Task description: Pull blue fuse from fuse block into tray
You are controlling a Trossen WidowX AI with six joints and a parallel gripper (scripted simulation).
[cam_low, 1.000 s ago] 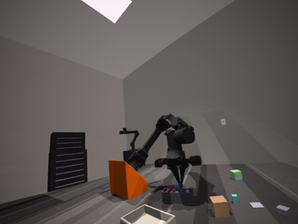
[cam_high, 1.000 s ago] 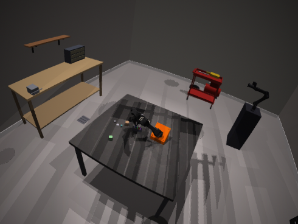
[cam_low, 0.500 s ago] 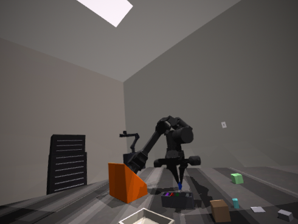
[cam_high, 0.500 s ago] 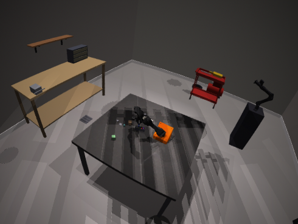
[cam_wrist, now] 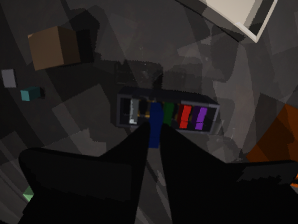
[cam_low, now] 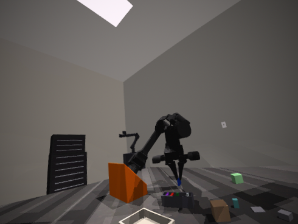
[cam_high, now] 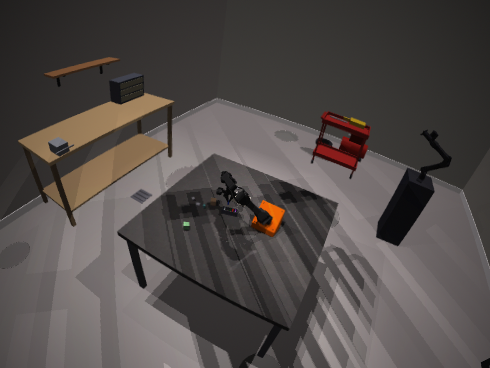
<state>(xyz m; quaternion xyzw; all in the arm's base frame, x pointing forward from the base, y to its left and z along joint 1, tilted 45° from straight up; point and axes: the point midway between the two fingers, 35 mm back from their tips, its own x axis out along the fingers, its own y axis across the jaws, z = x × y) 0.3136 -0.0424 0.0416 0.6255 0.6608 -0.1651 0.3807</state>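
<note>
Now: the white tray 17 cm to the right of my gripper tip, 9 cm below it and 3 cm behind it. Also, from my gripper tip: blue fuse: 1 cm below.
</note>
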